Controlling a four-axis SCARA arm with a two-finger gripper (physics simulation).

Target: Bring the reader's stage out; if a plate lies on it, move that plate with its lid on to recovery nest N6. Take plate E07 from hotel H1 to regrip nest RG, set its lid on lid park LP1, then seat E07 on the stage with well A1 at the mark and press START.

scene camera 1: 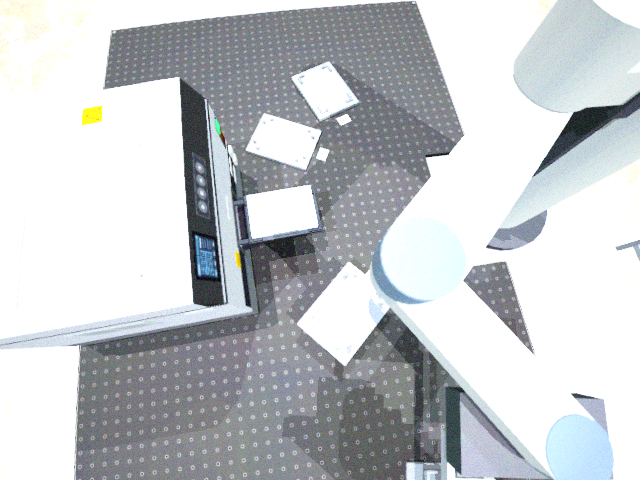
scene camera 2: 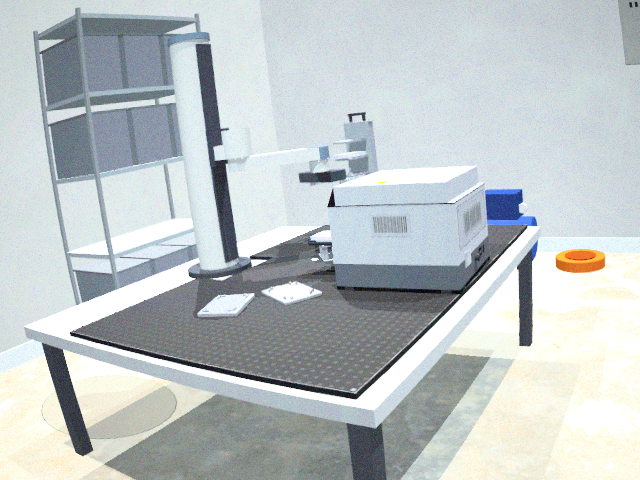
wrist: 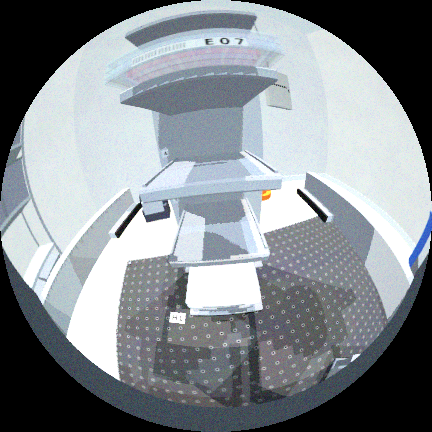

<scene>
same spot on LP1 lid park: (scene camera 2: 294, 292) = (scene camera 1: 277, 138)
</scene>
